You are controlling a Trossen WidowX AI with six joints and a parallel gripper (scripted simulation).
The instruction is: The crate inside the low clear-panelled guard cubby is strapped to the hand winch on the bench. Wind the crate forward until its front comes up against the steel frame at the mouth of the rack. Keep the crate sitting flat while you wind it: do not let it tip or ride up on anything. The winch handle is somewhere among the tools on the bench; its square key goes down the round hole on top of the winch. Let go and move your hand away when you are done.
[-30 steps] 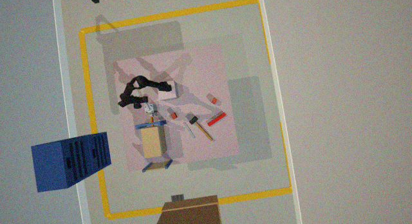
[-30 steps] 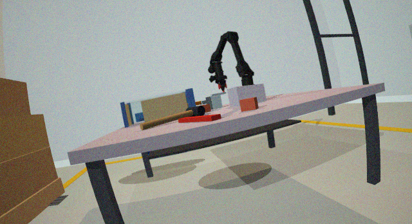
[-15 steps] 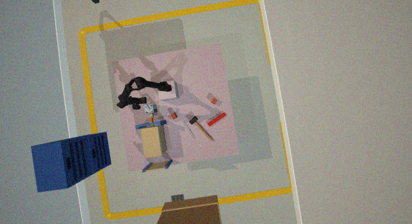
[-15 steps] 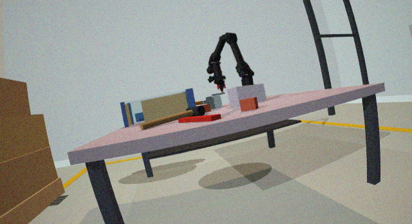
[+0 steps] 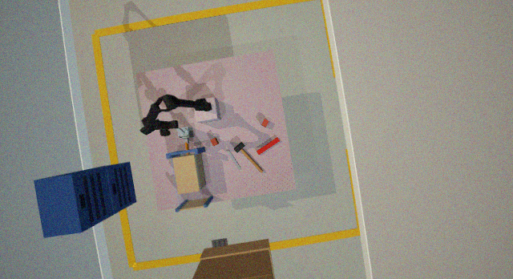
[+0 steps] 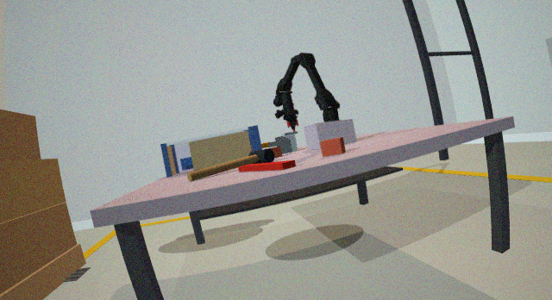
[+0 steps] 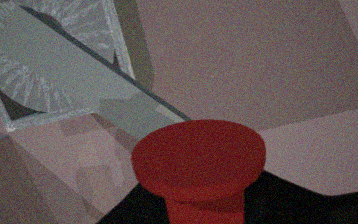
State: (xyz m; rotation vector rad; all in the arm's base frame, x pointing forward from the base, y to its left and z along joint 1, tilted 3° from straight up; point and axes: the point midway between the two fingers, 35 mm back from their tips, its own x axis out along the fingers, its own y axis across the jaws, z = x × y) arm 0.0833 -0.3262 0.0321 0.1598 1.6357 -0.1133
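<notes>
The winch handle is 3 cm ahead of my gripper tip, 2 cm to the left of it and 1 cm below it. From my gripper tip the other things lie so: grey winch: 8 cm below, 6 cm ahead, 5 cm to the left; blue steel frame: 24 cm ahead, 5 cm to the left, 1 cm below; red knob: 2 cm above.
</notes>
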